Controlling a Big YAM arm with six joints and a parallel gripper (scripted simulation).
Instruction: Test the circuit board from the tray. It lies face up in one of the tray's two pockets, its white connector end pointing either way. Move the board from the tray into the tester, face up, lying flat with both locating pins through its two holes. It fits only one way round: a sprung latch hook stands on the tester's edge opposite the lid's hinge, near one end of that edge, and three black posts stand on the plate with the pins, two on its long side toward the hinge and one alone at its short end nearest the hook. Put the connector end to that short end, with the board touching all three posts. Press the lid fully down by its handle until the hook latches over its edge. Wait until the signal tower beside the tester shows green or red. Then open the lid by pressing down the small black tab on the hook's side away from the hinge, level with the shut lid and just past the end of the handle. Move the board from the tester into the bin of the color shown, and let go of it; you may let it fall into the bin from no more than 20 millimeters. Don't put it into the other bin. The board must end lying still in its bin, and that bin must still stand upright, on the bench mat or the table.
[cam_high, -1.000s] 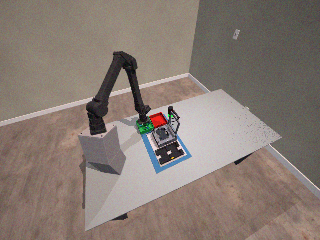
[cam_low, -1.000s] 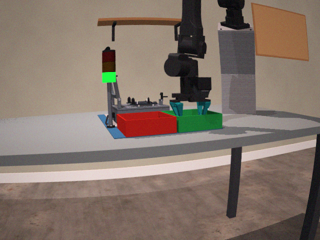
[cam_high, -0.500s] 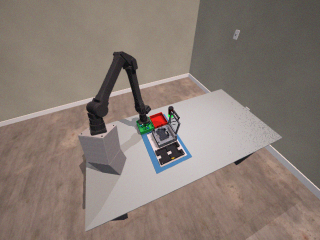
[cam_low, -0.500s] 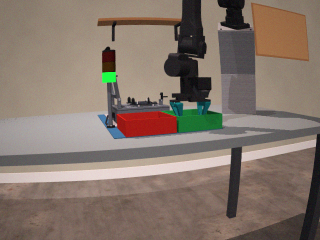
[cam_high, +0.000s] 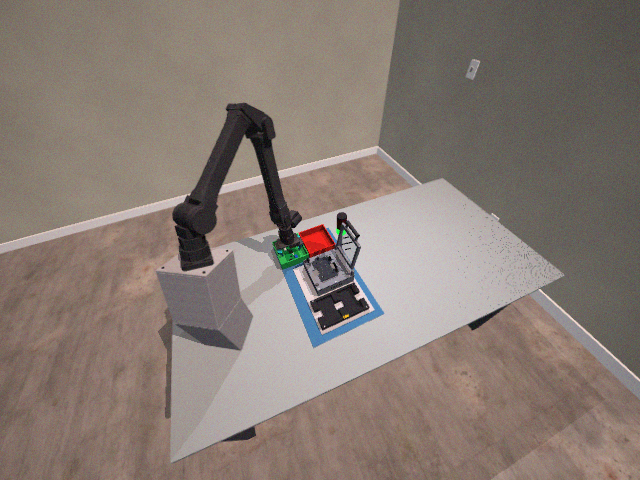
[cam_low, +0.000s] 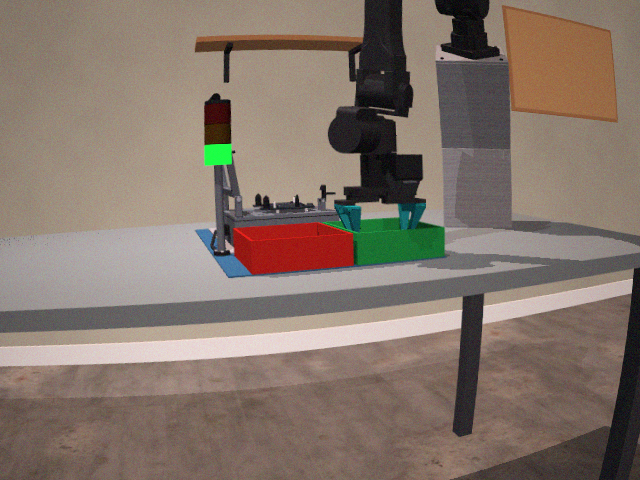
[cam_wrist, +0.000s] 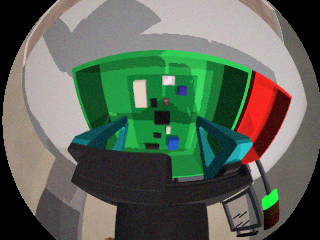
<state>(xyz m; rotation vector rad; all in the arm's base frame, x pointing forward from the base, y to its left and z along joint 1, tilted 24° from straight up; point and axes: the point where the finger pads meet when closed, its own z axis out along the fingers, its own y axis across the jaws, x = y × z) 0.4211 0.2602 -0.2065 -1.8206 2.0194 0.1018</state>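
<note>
My gripper is now right at the green bin. Round my hand: green circuit board: 1 cm below; latch hook: 14 cm to the right, 7 cm above, 3 cm ahead; red bin: 15 cm ahead, 1 cm to the right.
</note>
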